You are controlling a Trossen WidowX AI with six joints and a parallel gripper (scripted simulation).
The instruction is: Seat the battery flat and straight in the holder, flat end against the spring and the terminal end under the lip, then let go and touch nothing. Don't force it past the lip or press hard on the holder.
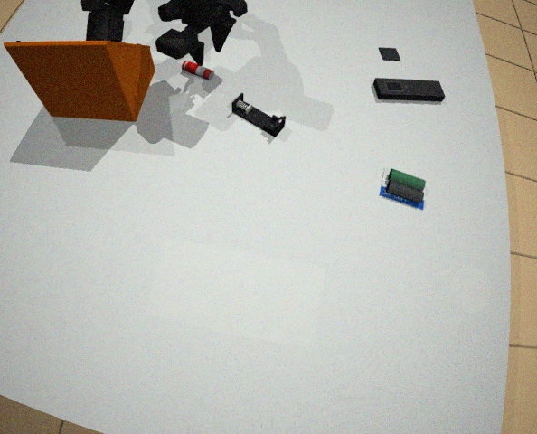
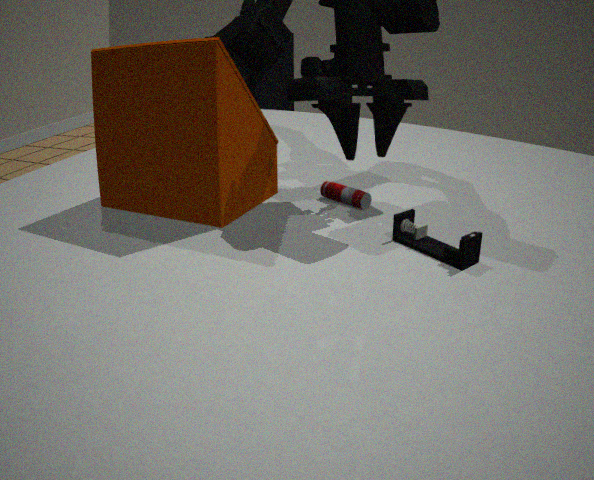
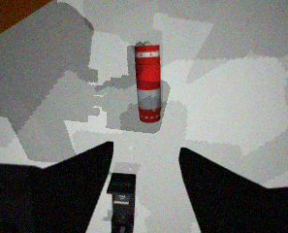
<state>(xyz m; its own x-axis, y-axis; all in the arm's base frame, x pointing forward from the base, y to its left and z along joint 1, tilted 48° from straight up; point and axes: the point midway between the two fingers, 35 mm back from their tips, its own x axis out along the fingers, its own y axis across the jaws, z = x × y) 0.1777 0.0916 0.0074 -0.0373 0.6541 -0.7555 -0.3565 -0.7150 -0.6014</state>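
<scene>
Now: the battery 60 mm below my gripper tip, 30 mm behind it and 10 mm to the left of it. Also, from my gripper tip: small black square (360 mm ahead, 220 mm to the left, 70 mm below); black remote control (410 mm ahead, 110 mm to the left, 50 mm below).
</scene>
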